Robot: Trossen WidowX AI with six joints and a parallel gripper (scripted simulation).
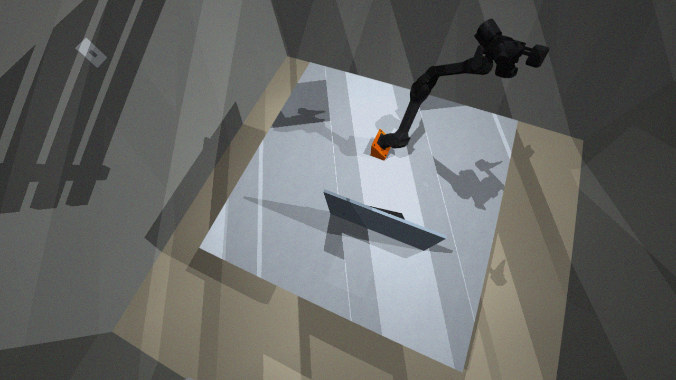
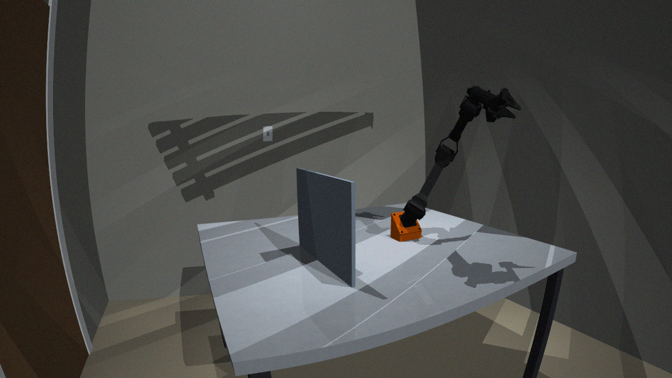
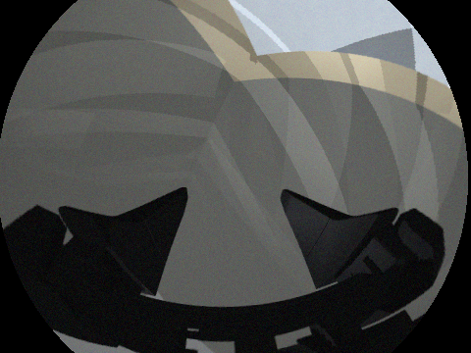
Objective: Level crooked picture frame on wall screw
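Now: the picture frame 680 mm ahead of my gripper tip, 270 mm to the right of it and 370 mm below it. The rest, counted from my gripper tip: grey wall panel 690 mm ahead, 280 mm to the right, 380 mm below.
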